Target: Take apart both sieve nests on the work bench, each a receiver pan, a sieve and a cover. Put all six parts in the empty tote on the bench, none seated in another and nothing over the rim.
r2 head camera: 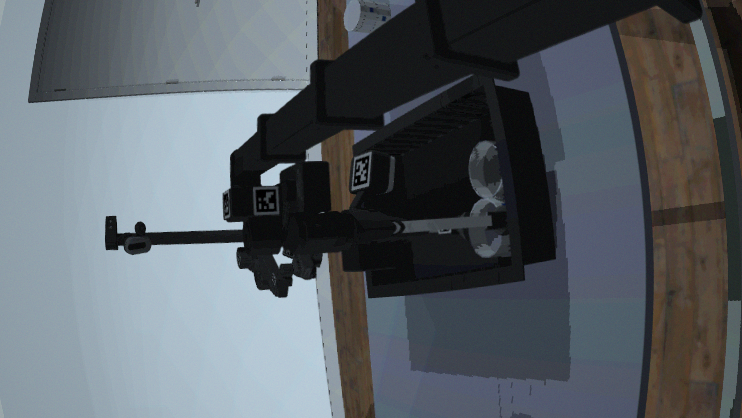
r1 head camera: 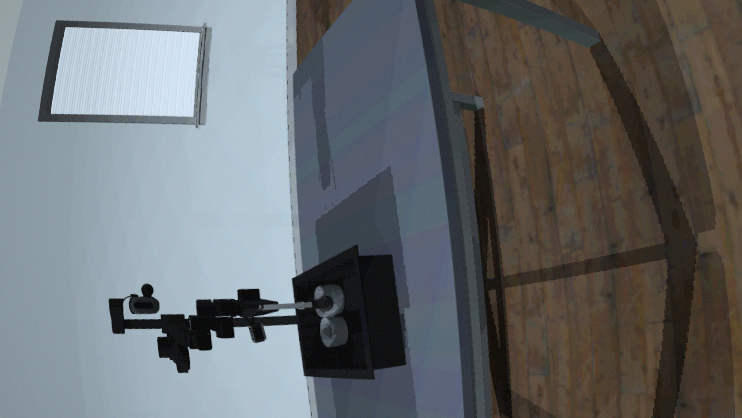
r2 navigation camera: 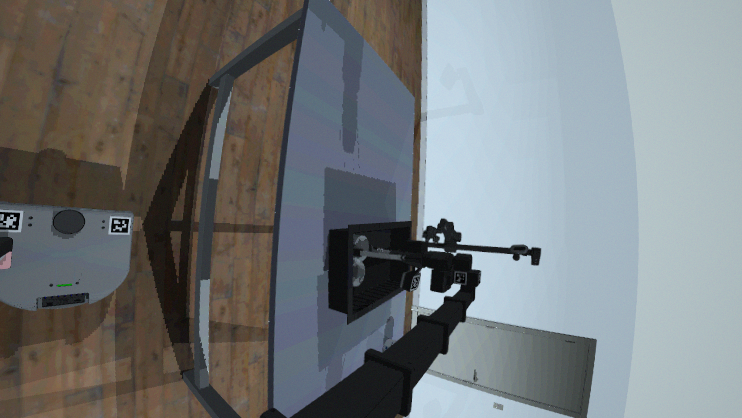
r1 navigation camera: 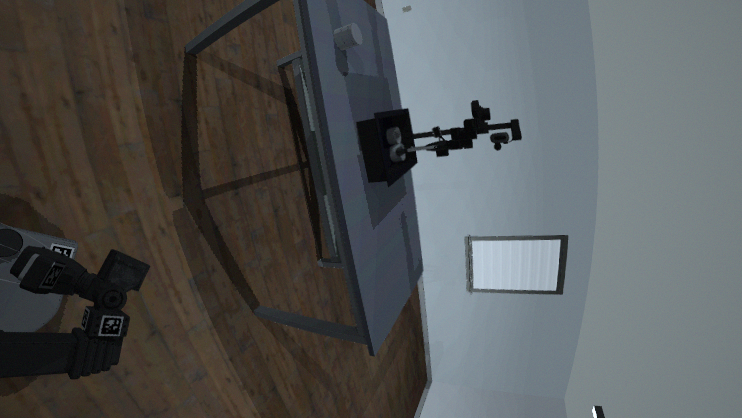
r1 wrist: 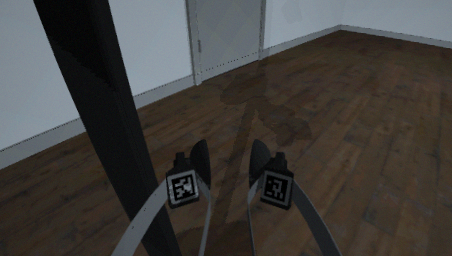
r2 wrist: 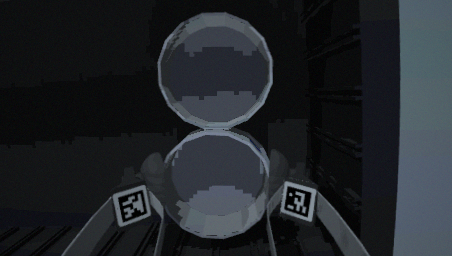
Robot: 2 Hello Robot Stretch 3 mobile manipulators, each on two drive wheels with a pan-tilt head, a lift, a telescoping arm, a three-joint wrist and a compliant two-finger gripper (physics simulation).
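Note:
In the r2 wrist view, the r2 gripper point(r2 wrist: 215, 167) point(r2 head camera: 498, 221) point(r1 head camera: 322, 302) has its fingertips against both sides of a pale round nest part point(r2 wrist: 218, 182) point(r2 head camera: 482, 241), low inside the black tote point(r2 wrist: 381, 125) point(r2 head camera: 534, 181) point(r1 head camera: 369, 358). Another pale round part point(r2 wrist: 215, 70) point(r2 head camera: 482, 168) point(r1 head camera: 333, 332) lies inside, its edge close to the first. What lies beneath the gripped part is hidden. A white upright cylinder point(r1 navigation camera: 347, 35) point(r2 head camera: 366, 15), apparently a stacked nest, stands on the bench. The r1 gripper point(r1 wrist: 230, 162) is open and empty, away from the bench.
The work bench point(r1 head camera: 363, 129) point(r2 navigation camera: 311, 155) carries the tote. The r2 arm point(r2 head camera: 405, 77) point(r2 navigation camera: 430, 332) reaches over the bench and tote. A dark post point(r1 wrist: 115, 125) stands beside the r1 gripper, with a door point(r1 wrist: 227, 35) beyond. The r1 base point(r1 navigation camera: 31, 295) is on the floor.

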